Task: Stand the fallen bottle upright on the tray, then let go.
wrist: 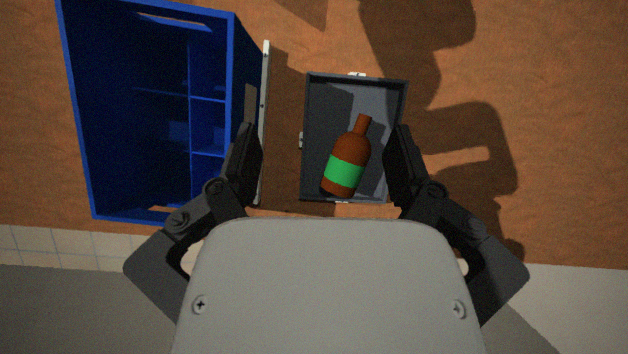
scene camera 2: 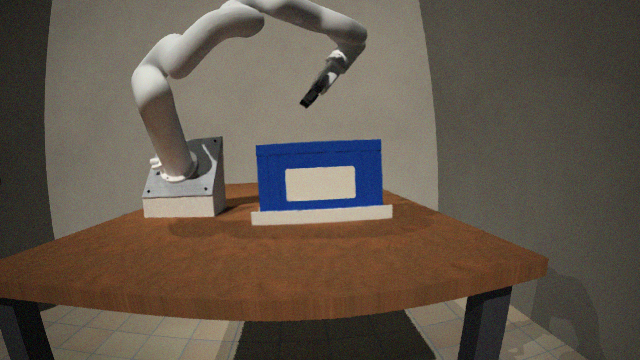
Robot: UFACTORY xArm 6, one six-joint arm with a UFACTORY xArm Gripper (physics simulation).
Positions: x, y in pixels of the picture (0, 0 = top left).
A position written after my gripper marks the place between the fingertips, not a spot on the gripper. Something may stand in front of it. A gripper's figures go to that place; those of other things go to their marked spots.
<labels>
My gripper (wrist: 323, 139): 14 cm from the lens. A white strip (wrist: 267, 48): 43 cm from the lens.
</labels>
